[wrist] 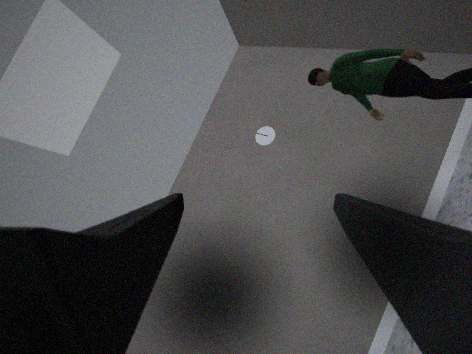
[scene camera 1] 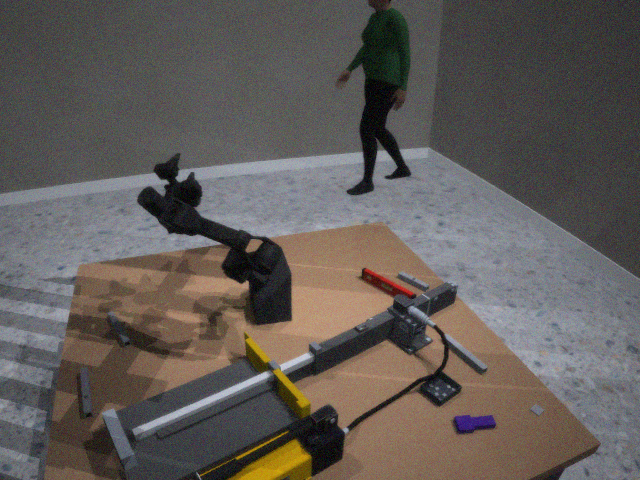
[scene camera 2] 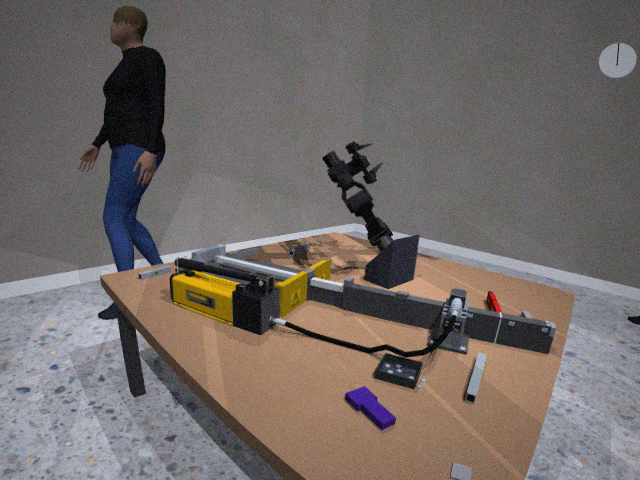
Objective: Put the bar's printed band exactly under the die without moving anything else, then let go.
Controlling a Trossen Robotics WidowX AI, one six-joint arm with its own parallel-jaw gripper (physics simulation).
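Frame: origin at the arm's base, x ahead, y left, z up, level; centimetres.
Seen in the pictures: gripper, between the fingertips: (wrist: 258,200) (scene camera 1: 185,162) (scene camera 2: 376,153); arm's base, origin of its link: (scene camera 1: 262,279) (scene camera 2: 391,252).
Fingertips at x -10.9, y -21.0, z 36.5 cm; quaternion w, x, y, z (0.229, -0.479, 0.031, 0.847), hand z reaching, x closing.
Pixels of each thing's top centre, then the offset from my fingertips to it. "spot": a spot on its surface instead.
- yellow guide plate, a spot on its surface: (scene camera 1: 294,396) (scene camera 2: 294,290) spot: dx +57.2, dy +23.7, dz -40.8 cm
- dark channel, a spot on its surface: (scene camera 1: 351,343) spot: dx +40.5, dy +42.5, dz -40.8 cm
- black unit, a spot on its surface: (scene camera 2: 206,297) spot: dx +80.8, dy +16.2, dz -40.7 cm
- black cable, a spot on its surface: (scene camera 2: 336,342) (scene camera 1: 382,407) spot: dx +60.6, dy +45.8, dz -45.8 cm
- red level, centre of its top: (scene camera 2: 496,304) (scene camera 1: 388,281) dx +10.0, dy +63.8, dz -42.5 cm
- tray, a spot on its surface: (scene camera 2: 397,381) spot: dx +61.3, dy +65.0, dz -45.7 cm
- purple piece, centre of its top: (scene camera 2: 371,404) (scene camera 1: 476,421) dx +71.4, dy +67.0, dz -45.0 cm
The long pale bar (scene camera 1: 206,401) (scene camera 2: 326,284) lies through the yellow guide plate (scene camera 1: 294,396) (scene camera 2: 293,295), and one end meets the dark channel (scene camera 1: 351,343) (scene camera 2: 392,307). A dark upright head (scene camera 1: 407,325) (scene camera 2: 454,322) with a cable stands over the channel and seems to hold the die. The die itself and the printed band cannot be made out clearly. A thin white line crosses the channel beyond the head. My gripper (scene camera 1: 186,165) (scene camera 2: 376,155) (wrist: 258,200) is open and empty, high above the table and far from the bar, pointing up and away. The bar does not show in the wrist view.
A yellow and black unit (scene camera 2: 206,297) stands beside the bar. A black cable (scene camera 1: 385,403) (scene camera 2: 336,342) runs to the head. A red level (scene camera 1: 385,283) (scene camera 2: 493,301), a tray (scene camera 1: 439,397) (scene camera 2: 397,381), a purple piece (scene camera 1: 473,423) (scene camera 2: 369,406) and grey offcuts lie around. Two people stand beyond the table.
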